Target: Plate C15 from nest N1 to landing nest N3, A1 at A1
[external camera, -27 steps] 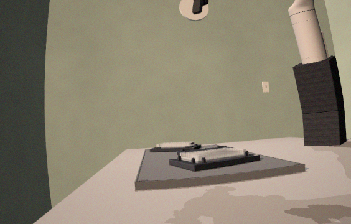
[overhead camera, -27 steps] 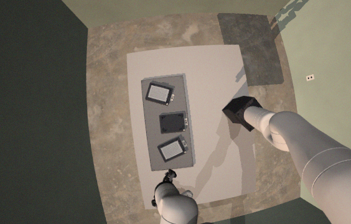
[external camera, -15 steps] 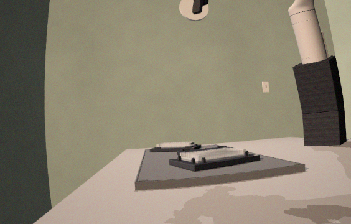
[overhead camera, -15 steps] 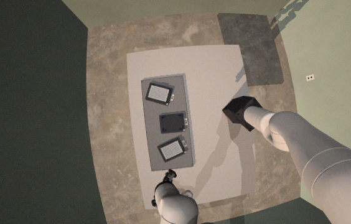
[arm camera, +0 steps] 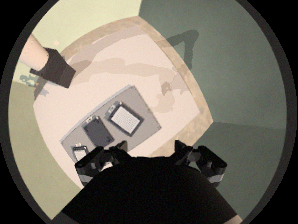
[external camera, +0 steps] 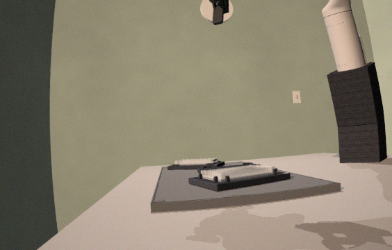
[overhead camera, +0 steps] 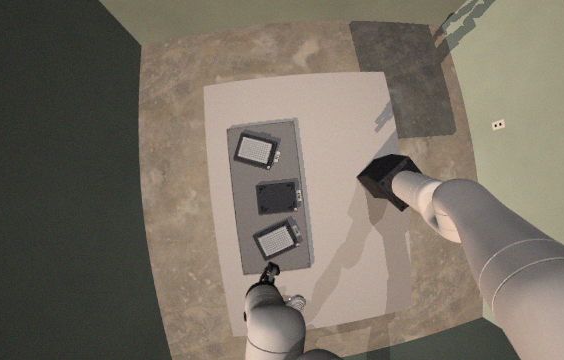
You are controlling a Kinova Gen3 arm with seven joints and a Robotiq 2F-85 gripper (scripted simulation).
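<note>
Right now the plate nest N1 is 420 mm to the right of my hand, 340 mm below it and 40 mm behind it. Round my hand: nest label (380 mm to the right, 340 mm below, 130 mm behind); black nest N2 (340 mm below, 50 mm behind, 30 mm to the right); landing nest N3 (340 mm below, 210 mm to the right, 90 mm behind).
</note>
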